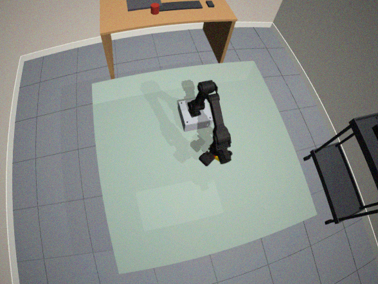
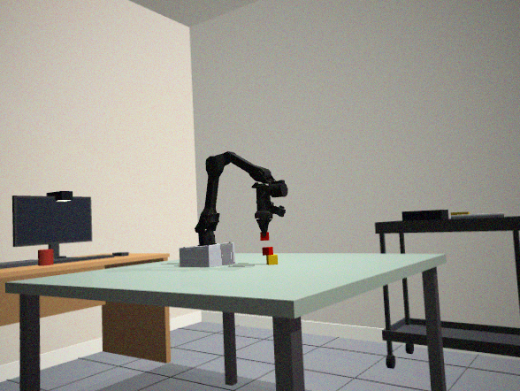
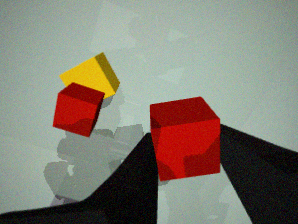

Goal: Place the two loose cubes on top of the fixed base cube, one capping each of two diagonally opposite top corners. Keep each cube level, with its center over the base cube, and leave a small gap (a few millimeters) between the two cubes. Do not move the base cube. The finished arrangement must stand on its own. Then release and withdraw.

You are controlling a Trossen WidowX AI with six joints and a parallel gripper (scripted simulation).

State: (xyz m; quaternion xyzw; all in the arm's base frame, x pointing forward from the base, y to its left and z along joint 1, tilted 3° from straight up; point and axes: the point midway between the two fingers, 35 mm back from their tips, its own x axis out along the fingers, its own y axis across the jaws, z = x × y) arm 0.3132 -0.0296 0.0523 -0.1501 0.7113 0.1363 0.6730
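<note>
The yellow base cube lies 100 mm below my gripper tip, 80 mm to the left of it and 10 mm behind it.
</note>
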